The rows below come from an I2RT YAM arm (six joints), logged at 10 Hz.
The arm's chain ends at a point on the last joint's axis. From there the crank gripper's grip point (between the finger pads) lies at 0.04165 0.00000 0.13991 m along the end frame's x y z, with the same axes.
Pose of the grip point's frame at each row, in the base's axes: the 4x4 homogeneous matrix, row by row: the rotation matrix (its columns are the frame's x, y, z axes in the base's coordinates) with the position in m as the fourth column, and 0 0 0 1 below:
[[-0.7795 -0.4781 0.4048 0.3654], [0.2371 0.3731 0.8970 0.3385], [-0.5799 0.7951 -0.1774 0.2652], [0 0 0 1]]
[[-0.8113 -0.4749 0.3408 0.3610], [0.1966 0.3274 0.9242 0.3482], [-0.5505 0.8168 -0.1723 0.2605], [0 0 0 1]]
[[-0.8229 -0.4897 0.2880 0.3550], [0.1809 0.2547 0.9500 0.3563], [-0.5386 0.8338 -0.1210 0.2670], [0 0 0 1]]
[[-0.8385 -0.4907 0.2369 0.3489], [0.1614 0.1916 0.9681 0.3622], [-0.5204 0.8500 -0.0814 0.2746], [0 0 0 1]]
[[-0.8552 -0.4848 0.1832 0.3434], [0.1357 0.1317 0.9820 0.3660], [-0.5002 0.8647 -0.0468 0.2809], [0 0 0 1]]
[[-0.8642 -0.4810 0.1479 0.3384], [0.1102 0.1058 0.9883 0.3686], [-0.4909 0.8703 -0.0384 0.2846], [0 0 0 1]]
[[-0.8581 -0.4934 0.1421 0.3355], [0.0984 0.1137 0.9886 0.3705], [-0.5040 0.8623 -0.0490 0.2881], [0 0 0 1]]
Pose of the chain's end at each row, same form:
[[-0.7795 -0.4781 0.4048 0.3412], [0.2371 0.3731 0.8970 0.2031], [-0.5799 0.7951 -0.1774 0.3142], [0 0 0 1]]
[[-0.8113 -0.4749 0.3408 0.3471], [0.1966 0.3274 0.9242 0.2107], [-0.5505 0.8168 -0.1723 0.3075], [0 0 0 1]]
[[-0.8229 -0.4897 0.2880 0.3490], [0.1809 0.2547 0.9500 0.2159], [-0.5386 0.8338 -0.1210 0.3064], [0 0 0 1]]
[[-0.8385 -0.4907 0.2369 0.3507], [0.1614 0.1916 0.9681 0.2200], [-0.5204 0.8500 -0.0814 0.3077], [0 0 0 1]]
[[-0.8552 -0.4848 0.1832 0.3534], [0.1357 0.1317 0.9820 0.2230], [-0.5002 0.8647 -0.0468 0.3083], [0 0 0 1]]
[[-0.8642 -0.4810 0.1479 0.3537], [0.1102 0.1058 0.9883 0.2257], [-0.4909 0.8703 -0.0384 0.3104], [0 0 0 1]]
[[-0.8581 -0.4934 0.1421 0.3514], [0.0984 0.1137 0.9886 0.2281], [-0.5040 0.8623 -0.0490 0.3159], [0 0 0 1]]

